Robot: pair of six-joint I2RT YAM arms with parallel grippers.
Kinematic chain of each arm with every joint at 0, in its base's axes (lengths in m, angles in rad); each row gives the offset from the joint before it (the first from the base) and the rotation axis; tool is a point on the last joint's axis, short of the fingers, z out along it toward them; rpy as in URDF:
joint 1: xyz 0 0 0.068 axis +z
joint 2: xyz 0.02 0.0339 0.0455 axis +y
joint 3: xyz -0.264 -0.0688 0 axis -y
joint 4: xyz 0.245 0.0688 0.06 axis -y
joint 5: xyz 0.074 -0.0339 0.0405 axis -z
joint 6: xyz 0.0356 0 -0.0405 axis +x
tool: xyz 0 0 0 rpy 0 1.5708 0
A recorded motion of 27 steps. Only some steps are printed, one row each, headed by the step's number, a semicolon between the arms.
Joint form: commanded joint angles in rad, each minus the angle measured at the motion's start. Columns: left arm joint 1, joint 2, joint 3, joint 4, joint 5, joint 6; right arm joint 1, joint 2, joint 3, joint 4, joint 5, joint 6.
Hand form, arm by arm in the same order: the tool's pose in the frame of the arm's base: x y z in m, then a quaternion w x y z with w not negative. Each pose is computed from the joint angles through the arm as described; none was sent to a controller.
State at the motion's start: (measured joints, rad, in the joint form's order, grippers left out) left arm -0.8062 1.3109 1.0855 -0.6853 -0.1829 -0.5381; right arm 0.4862 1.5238 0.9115 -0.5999 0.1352 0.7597
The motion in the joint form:
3: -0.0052 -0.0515 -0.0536 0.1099 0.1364 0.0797; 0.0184 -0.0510 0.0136 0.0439 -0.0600 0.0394
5: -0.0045 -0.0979 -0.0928 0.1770 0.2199 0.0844; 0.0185 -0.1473 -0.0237 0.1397 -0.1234 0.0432
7: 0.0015 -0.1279 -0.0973 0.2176 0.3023 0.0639; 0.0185 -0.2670 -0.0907 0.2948 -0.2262 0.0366
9: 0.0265 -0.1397 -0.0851 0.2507 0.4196 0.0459; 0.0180 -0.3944 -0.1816 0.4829 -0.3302 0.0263
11: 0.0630 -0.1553 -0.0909 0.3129 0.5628 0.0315; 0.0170 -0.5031 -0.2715 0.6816 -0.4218 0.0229
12: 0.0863 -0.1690 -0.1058 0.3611 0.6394 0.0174; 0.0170 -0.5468 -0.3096 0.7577 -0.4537 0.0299
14: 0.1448 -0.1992 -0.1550 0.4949 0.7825 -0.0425; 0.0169 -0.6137 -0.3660 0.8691 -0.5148 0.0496
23: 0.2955 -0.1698 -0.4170 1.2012 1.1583 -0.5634; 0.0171 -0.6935 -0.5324 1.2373 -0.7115 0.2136
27: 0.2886 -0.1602 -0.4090 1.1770 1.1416 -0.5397; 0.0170 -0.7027 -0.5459 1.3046 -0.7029 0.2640
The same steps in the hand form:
3: 0.1853 -0.1928 0.2892 0.31429 0.15418 0.91407 -0.20475; 0.2498 0.1349 0.2021 0.20603 0.15124 0.96037 0.11123
5: 0.1792 -0.1904 0.2928 0.31973 0.16946 0.89664 -0.25512; 0.2430 0.1338 0.2214 0.24628 0.14321 0.94120 0.18163
7: 0.1761 -0.1891 0.3021 0.31940 0.17338 0.88051 -0.30435; 0.2318 0.1318 0.2416 0.29520 0.11468 0.90719 0.27695
9: 0.1778 -0.1875 0.3124 0.30870 0.18024 0.86263 -0.35790; 0.2164 0.1273 0.2584 0.34948 0.07231 0.85849 0.36827
11: 0.1804 -0.1837 0.3206 0.29890 0.19361 0.83584 -0.41779; 0.2011 0.1222 0.2714 0.40158 0.02689 0.80035 0.44436
12: 0.1816 -0.1802 0.3237 0.29633 0.19915 0.81862 -0.44988; 0.1939 0.1195 0.2751 0.41913 0.01156 0.77604 0.47112
14: 0.1858 -0.1701 0.3275 0.29662 0.19838 0.78136 -0.51199; 0.1819 0.1152 0.2804 0.43815 -0.01458 0.73758 0.51360
23: 0.2031 -0.1476 0.2995 0.20786 0.14591 0.68306 -0.68479; 0.1576 0.1089 0.2748 0.42378 -0.07025 0.64611 0.63089
27: 0.2047 -0.1501 0.2977 0.21060 0.14422 0.68860 -0.67873; 0.1549 0.1071 0.2785 0.42871 -0.06205 0.62624 0.64821

